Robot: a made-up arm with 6 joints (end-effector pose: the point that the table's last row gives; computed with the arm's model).
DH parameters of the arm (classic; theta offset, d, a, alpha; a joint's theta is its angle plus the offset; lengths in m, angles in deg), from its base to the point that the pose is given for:
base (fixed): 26.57 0 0.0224 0
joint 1: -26.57 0.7 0.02 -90
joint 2: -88.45 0 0.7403 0
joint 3: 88.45 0.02 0.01 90
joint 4: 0 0.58 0.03 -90
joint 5: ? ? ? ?
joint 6: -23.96 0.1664 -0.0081 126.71
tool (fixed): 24.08 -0.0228 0 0
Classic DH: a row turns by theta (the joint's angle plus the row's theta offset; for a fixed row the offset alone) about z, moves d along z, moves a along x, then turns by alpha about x.
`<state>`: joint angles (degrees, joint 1 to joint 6).
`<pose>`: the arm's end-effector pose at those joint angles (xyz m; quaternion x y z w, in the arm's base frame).
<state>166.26 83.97 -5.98 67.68 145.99 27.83</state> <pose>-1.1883 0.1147 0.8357 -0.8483 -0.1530 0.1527 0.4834</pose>
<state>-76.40 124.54 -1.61 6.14 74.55 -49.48</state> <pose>0.3557 -0.9762 -0.2524 0.1495 0.5658 -0.8003 0.1309</pose>
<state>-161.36 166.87 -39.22 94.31 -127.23 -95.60</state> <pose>-0.5349 -0.0761 -0.2976 0.5034 0.0683 0.0368 0.8606</pose>
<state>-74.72 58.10 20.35 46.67 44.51 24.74</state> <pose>0.5381 -1.2837 1.1601 -0.8224 -0.1203 0.5337 0.1560</pose>
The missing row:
joint 5: 0 0.04 -0.02 90
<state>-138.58 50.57 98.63 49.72 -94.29 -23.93</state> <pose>-0.7671 -0.6101 0.7449 0.1359 0.6761 0.5090 0.5151</pose>
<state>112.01 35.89 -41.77 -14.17 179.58 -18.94</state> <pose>-0.2274 0.4456 1.6927 -0.3381 0.2586 -0.0983 0.8995</pose>
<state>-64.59 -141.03 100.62 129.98 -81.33 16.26</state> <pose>-0.4407 0.6667 0.6206 0.6888 0.1507 0.7065 0.0614</pose>
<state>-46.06 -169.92 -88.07 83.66 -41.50 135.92</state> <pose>0.3387 -0.4520 -0.1416 -0.6339 -0.0926 -0.6600 0.3924</pose>
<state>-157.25 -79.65 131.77 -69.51 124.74 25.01</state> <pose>0.1754 0.2286 1.0556 0.0455 0.1781 0.1004 0.9778</pose>
